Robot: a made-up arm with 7 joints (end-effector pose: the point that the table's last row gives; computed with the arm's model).
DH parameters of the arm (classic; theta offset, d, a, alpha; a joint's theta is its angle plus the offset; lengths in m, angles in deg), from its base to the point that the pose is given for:
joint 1: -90 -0.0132 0.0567 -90
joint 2: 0 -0.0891 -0.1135 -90
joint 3: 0 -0.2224 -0.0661 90
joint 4: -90 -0.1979 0.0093 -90
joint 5: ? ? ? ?
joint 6: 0 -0.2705 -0.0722 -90
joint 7: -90 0.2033 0.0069 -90
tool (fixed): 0 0.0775 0 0
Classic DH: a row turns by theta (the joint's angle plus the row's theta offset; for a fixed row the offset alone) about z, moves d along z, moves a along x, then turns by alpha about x.
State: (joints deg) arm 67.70 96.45 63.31 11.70 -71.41 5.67 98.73
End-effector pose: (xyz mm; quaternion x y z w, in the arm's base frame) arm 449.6 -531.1 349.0 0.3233 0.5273 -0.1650 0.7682
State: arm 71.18 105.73 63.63 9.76 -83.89 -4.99 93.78
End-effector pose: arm 551.4 -480.7 141.6 0.3843 0.6684 -0.0280 0.6362
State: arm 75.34 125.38 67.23 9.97 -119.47 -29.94 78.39
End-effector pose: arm 427.7 -242.4 -245.0 0.5387 0.8229 0.1491 0.1023
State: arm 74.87 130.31 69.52 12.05 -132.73 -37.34 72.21
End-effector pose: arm 315.9 -169.9 -271.3 -0.5919 -0.7852 -0.1563 0.0933
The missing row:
joint 5: 0 -0.123 0.0213 90
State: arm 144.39 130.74 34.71 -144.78 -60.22 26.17 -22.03
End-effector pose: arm 497.7 222.1 297.7 -0.7666 0.2050 0.5709 0.2104
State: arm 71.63 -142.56 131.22 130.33 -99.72 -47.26 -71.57
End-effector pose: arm 108.4 -134.4 -162.8 -0.7168 -0.4197 0.1438 0.5380
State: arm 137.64 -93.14 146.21 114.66 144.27 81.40 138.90
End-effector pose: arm -68.4 -438.4 -53.3 0.4427 -0.4221 0.4425 0.6558
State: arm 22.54 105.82 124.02 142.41 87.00 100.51 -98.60
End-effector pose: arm 164.7 -590.0 -4.0 0.1864 -0.4321 -0.6074 0.6400
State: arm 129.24 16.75 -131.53 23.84 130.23 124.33 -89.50
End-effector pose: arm 436.5 -122.0 216.6 -0.4489 0.0564 0.1793 0.8736
